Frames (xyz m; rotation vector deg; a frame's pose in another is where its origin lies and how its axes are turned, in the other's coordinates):
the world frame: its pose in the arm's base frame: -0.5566 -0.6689 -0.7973 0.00 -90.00 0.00
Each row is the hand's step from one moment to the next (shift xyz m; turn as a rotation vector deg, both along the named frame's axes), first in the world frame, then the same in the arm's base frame.
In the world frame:
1: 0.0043 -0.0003 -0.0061 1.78 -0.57 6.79
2: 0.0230 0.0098 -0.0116 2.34 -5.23 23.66
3: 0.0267 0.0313 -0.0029 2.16 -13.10 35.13
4: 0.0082 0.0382 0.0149 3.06 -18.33 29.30
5: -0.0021 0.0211 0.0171 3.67 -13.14 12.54
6: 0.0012 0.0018 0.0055 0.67 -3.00 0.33
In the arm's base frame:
1: 0.0061 -0.0003 0.0043 -6.79 -0.57 1.78
2: 0.0116 0.0098 0.0230 -23.66 -5.23 2.34
3: 0.0029 0.0313 0.0267 -35.13 -13.10 2.16
4: -0.0149 0.0382 0.0082 -29.30 -18.33 3.06
5: -0.0171 0.0211 -0.0021 -12.54 -13.14 3.67
6: -0.0055 0.0018 0.0012 -0.33 -3.00 0.67

